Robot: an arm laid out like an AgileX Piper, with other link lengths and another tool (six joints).
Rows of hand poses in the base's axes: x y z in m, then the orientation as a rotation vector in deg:
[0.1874, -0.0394, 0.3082, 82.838, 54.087, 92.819]
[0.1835, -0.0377, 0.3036, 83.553, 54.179, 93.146]
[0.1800, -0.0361, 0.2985, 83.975, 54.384, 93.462]
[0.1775, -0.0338, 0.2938, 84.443, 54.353, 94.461]
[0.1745, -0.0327, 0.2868, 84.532, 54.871, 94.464]
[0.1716, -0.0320, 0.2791, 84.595, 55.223, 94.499]
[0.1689, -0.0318, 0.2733, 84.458, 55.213, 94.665]
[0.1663, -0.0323, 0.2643, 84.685, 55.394, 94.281]
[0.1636, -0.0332, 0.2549, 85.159, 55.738, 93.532]
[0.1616, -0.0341, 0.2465, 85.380, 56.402, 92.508]
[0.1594, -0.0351, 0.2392, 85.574, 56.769, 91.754]
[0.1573, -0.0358, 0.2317, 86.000, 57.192, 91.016]
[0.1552, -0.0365, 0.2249, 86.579, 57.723, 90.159]
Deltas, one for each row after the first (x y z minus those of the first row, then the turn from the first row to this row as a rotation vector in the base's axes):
[-0.0039, 0.0017, -0.0046, 0.560, 0.433, 0.268]
[-0.0074, 0.0033, -0.0097, 0.913, 0.718, 0.599]
[-0.0099, 0.0056, -0.0144, 1.764, 0.770, 1.208]
[-0.0129, 0.0067, -0.0214, 1.650, 1.038, 1.537]
[-0.0158, 0.0074, -0.0291, 1.593, 1.213, 1.782]
[-0.0185, 0.0076, -0.0349, 1.616, 1.078, 1.877]
[-0.0211, 0.0071, -0.0439, 1.462, 1.396, 1.755]
[-0.0238, 0.0062, -0.0533, 1.183, 2.035, 1.513]
[-0.0258, 0.0053, -0.0617, 0.505, 2.708, 1.303]
[-0.0280, 0.0043, -0.0690, 0.064, 3.178, 1.075]
[-0.0301, 0.0036, -0.0765, -0.252, 3.822, 0.899]
[-0.0322, 0.0029, -0.0833, -0.580, 4.645, 0.725]

